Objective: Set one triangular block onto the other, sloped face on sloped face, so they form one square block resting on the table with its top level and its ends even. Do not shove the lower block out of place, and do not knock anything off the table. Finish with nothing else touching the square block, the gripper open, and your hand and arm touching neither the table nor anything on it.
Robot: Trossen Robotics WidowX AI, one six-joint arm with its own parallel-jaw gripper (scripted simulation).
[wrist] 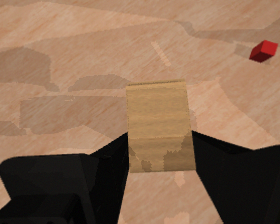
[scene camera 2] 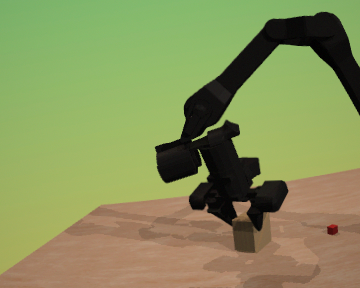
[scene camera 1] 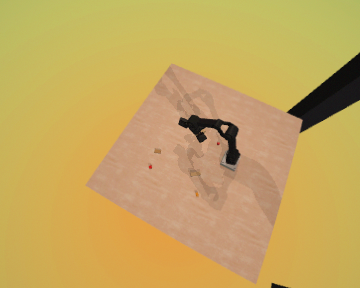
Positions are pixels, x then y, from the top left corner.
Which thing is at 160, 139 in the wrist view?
A tan wooden triangular block.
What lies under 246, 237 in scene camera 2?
A tan wooden triangular block.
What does my gripper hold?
A tan wooden triangular block.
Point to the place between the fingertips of my gripper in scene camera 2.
At 249, 229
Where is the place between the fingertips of my gripper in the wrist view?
156, 134
